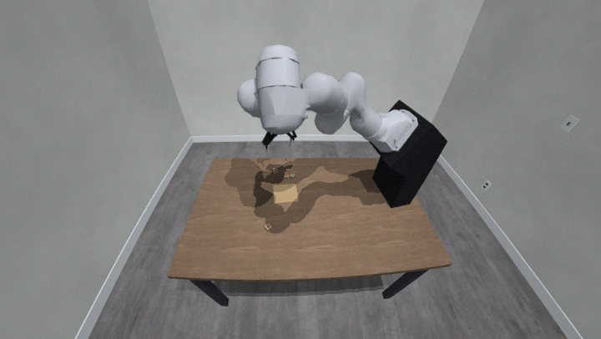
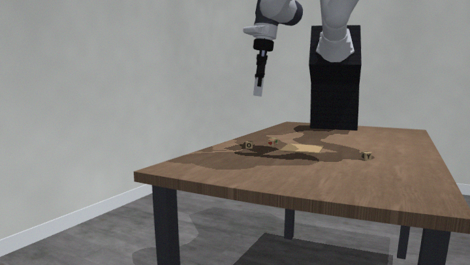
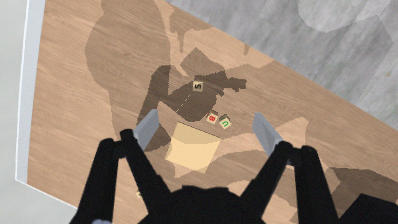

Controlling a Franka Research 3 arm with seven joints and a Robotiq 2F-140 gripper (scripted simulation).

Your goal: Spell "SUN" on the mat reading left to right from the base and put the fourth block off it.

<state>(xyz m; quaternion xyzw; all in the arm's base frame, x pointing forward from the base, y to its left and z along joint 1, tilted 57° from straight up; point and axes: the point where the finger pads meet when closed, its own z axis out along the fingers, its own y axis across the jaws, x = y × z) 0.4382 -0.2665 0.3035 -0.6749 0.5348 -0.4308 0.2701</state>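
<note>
My hand is 19 cm above the U block, 7 cm past it and 5 cm to the right of it. Round my hand: S block 19 cm below, 3 cm ahead, 2 cm to the right; tan mat 20 cm below, 17 cm to the left, 1 cm behind.
</note>
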